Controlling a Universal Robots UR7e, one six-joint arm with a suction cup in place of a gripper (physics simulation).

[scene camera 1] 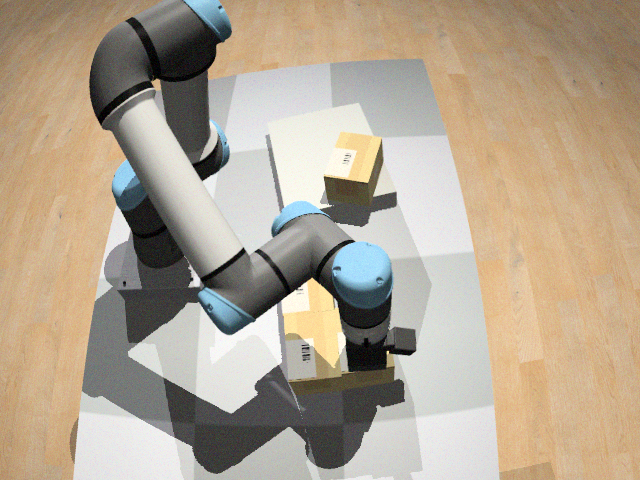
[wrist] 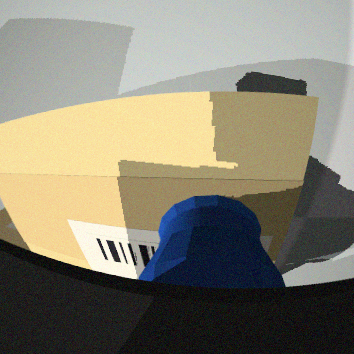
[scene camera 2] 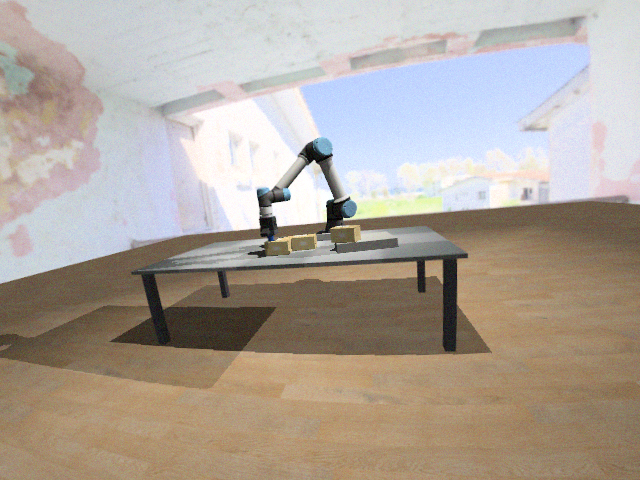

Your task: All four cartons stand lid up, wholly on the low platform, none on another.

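Where they show: end effector, tool point: [wrist: 204,216] [scene camera 2: 271,242]; arm's base, origin of the base link: [scene camera 1: 164,241].
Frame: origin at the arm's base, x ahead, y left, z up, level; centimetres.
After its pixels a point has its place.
My suction cup [scene camera 1: 367,364] {x 40.6, y -35.7, z 2.8 cm} [scene camera 2: 270,236] [wrist: 208,211] presses on the lid of the front right carton [scene camera 1: 366,377] {x 40.0, y -38.5, z 0.9 cm} [scene camera 2: 277,248] {x 45.3, y -31.2, z -0.1 cm} [wrist: 158,140] {x 44.0, y -34.5, z 3.9 cm}, at its barcode label [wrist: 112,249] {x 39.6, y -31.8, z 3.9 cm}. That carton rests on the table, lid up. Two more cartons [scene camera 1: 318,343] {x 32.5, y -31.3, z 3.6 cm} [scene camera 1: 306,297] {x 31.3, y -21.5, z 3.7 cm} lie against its left side, labels up, partly hidden by my arm. One of them shows in the second scene view [scene camera 2: 304,242] {x 36.1, y -17.1, z 0.3 cm}. A fourth carton [scene camera 1: 353,167] {x 44.0, y 4.2, z 8.4 cm} [scene camera 2: 345,233] {x 49.7, y 7.6, z 5.6 cm} stands label up on the pale low platform [scene camera 1: 304,138] {x 34.5, y 23.6, z 0.7 cm} [scene camera 2: 370,245] {x 51.0, y 20.0, z -1.7 cm} at the back.
The robot base [scene camera 1: 137,267] {x -6.7, y -6.3, z 0.3 cm} stands at the left of the grey table [scene camera 1: 451,333] {x 57.9, y -30.7, z -4.1 cm} [scene camera 2: 413,250] {x 60.3, y 39.7, z -4.1 cm}. My forearm and elbow [scene camera 1: 294,267] {x 32.6, y -33.3, z 31.6 cm} hang over the group of three cartons. The wooden floor [scene camera 1: 523,190] lies beyond the table's right edge.
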